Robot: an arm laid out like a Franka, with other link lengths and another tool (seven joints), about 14 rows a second.
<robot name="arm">
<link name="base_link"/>
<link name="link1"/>
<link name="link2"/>
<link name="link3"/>
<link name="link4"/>
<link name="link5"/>
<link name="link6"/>
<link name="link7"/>
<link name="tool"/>
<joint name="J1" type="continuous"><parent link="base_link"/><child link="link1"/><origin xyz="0 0 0.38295" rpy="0 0 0"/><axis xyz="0 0 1"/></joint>
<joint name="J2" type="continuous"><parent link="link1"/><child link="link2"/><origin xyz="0 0 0" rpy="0 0 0"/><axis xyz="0 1 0"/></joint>
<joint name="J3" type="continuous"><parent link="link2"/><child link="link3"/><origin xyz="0 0 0.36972" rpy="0 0 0"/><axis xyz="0 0 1"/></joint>
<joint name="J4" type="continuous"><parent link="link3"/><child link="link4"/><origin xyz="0.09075 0 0" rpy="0 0 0"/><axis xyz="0 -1 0"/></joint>
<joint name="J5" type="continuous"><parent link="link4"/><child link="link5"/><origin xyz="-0.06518 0 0.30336" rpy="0 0 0"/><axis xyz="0 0 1"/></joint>
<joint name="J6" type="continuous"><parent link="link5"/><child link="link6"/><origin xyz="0 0 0" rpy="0 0 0"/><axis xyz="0 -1 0"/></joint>
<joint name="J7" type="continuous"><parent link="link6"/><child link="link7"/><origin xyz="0.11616 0 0" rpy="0 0 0"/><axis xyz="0 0 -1"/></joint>
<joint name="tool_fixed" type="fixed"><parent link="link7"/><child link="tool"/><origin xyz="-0.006 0.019 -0.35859" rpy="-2.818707 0 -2.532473"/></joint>
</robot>
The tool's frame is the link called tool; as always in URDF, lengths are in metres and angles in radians. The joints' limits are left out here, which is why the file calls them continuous.
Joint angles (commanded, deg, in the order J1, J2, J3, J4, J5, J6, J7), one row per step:
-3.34, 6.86, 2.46, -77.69, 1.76, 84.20, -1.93
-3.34, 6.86, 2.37, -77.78, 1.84, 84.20, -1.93
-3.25, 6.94, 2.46, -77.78, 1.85, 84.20, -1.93
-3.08, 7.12, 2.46, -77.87, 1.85, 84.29, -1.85
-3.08, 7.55, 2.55, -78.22, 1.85, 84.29, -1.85
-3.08, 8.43, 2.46, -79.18, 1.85, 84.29, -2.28
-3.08, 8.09, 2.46, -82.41, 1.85, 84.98, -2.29
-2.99, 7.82, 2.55, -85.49, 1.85, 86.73, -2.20
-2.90, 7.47, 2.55, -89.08, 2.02, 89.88, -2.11
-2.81, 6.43, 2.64, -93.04, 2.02, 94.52, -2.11
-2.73, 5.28, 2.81, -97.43, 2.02, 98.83, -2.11
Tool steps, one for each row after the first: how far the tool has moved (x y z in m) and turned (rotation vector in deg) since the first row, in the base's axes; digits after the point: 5 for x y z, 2 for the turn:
-0.00038, -0.00030, -0.00060, 0.07, 0.09, -0.08
-0.00032, 0.00142, -0.00133, 0.10, 0.17, 0.10
0.00006, 0.00301, -0.00348, 0.10, 0.35, 0.19
-0.00099, 0.00382, -0.00992, 0.14, 1.13, 0.28
-0.00463, 0.00299, -0.02471, 0.21, 2.95, 0.62
-0.01720, 0.00324, -0.04224, 0.23, 5.15, 0.62
-0.02299, 0.00495, -0.05787, 0.23, 6.22, 0.66
-0.02348, 0.00678, -0.07446, 0.38, 6.31, 0.55
-0.01782, 0.00814, -0.08564, 0.30, 4.60, 0.57
-0.01795, 0.01012, -0.09913, 0.22, 3.53, 0.67

